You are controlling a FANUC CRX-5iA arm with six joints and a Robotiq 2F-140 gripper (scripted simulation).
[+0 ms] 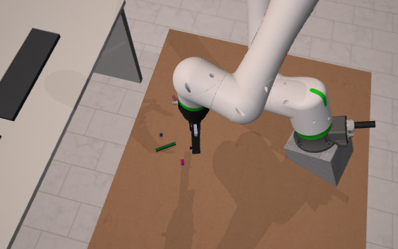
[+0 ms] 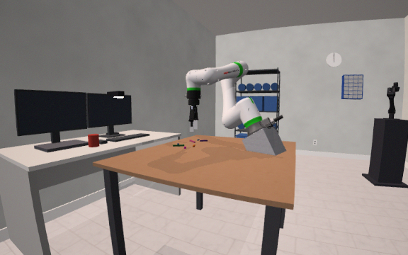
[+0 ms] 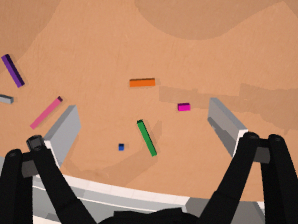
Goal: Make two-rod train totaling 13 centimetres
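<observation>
Right now the pink rod is 17 cm to the right of my hand, 12 cm below it and 8 cm ahead of it. From my hand the other things lie so: green rod: 12 cm below, 10 cm ahead, 3 cm to the left; then orange rod: 12 cm below; then magenta rod: 12 cm below, 8 cm to the left, 3 cm ahead.
</observation>
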